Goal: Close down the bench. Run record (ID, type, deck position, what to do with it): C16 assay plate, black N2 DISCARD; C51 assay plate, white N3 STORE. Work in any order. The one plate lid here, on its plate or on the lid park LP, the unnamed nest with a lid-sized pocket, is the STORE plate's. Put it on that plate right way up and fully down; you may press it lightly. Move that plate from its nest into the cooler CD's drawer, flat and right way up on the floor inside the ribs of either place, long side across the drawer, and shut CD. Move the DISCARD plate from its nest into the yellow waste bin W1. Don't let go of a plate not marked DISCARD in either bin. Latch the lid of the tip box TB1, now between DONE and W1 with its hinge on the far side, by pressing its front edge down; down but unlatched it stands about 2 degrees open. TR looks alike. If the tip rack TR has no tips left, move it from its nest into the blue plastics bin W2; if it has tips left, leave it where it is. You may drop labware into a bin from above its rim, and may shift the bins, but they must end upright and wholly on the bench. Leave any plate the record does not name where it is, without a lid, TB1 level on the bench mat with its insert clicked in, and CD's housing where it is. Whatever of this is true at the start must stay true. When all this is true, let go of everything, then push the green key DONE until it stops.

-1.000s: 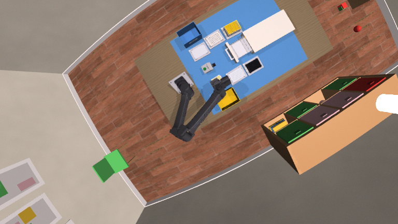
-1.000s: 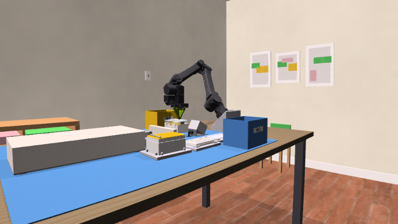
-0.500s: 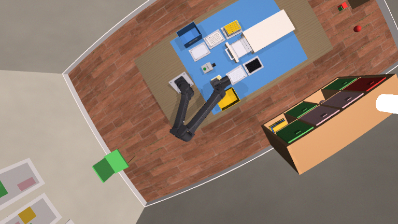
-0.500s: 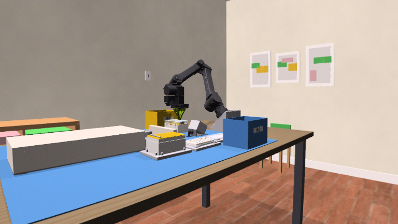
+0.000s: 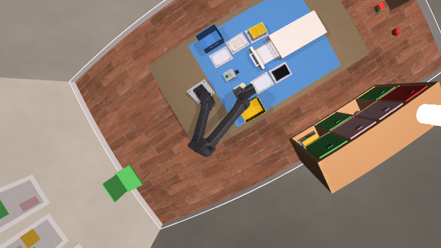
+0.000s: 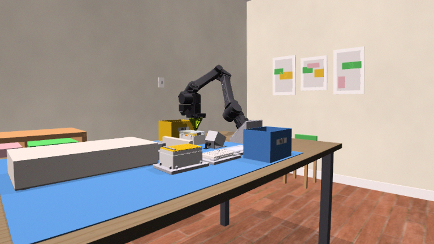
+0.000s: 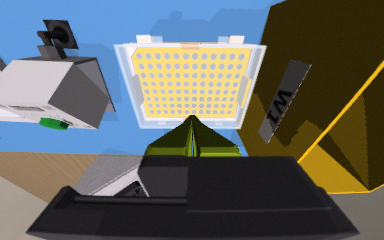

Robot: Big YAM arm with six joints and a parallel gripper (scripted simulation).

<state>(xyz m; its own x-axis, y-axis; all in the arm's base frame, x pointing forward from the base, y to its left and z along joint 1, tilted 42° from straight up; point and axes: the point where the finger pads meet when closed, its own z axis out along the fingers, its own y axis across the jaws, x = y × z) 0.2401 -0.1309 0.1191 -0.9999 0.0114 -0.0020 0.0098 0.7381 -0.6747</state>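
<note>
The tip box TB1 is 30 mm ahead of my hand and 40 mm below it. Also, from my hand: DONE key box: 10 mm ahead, 170 mm to the left, 20 mm below; green DONE key: 10 mm behind, 170 mm to the left, 10 mm below; yellow bin W1: 20 mm ahead, 150 mm to the right, 40 mm below.
</note>
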